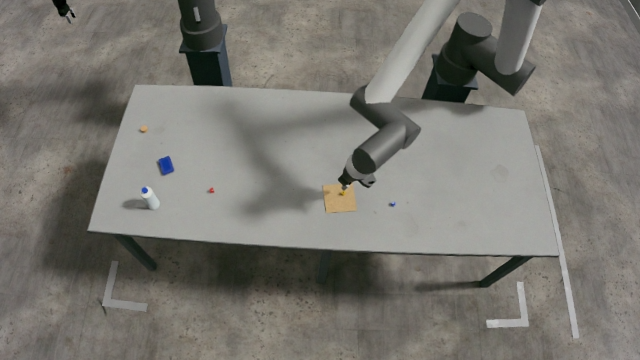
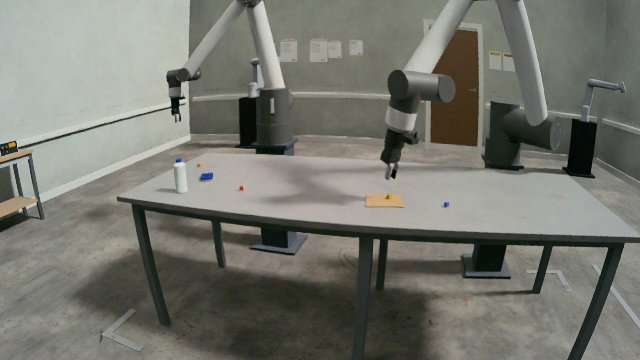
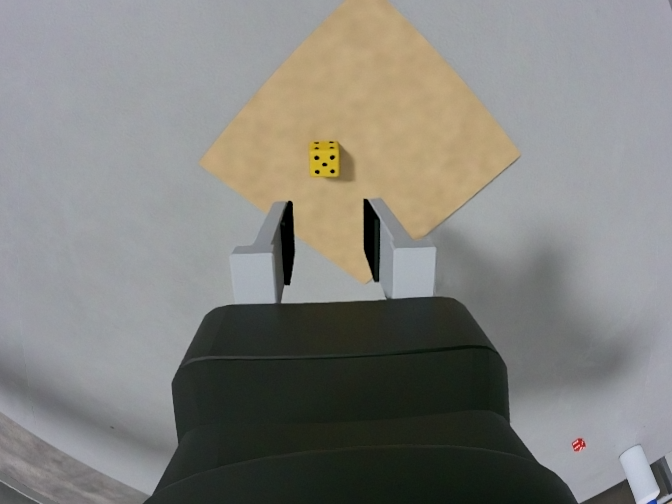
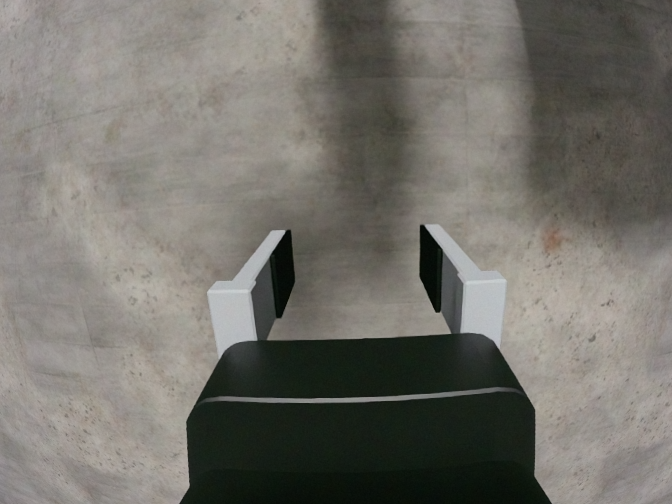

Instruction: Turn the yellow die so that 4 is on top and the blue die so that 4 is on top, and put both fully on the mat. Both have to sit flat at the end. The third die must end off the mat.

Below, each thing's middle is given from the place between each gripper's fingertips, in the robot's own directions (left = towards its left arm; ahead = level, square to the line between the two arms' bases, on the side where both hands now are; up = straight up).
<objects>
The yellow die [image 3: 324, 155] is 1 cm to the right of my left hand and 9 cm below it. Round my left hand: tan mat [image 1: 334, 202] (2 cm ahead, 2 cm to the right, 10 cm below).
</objects>
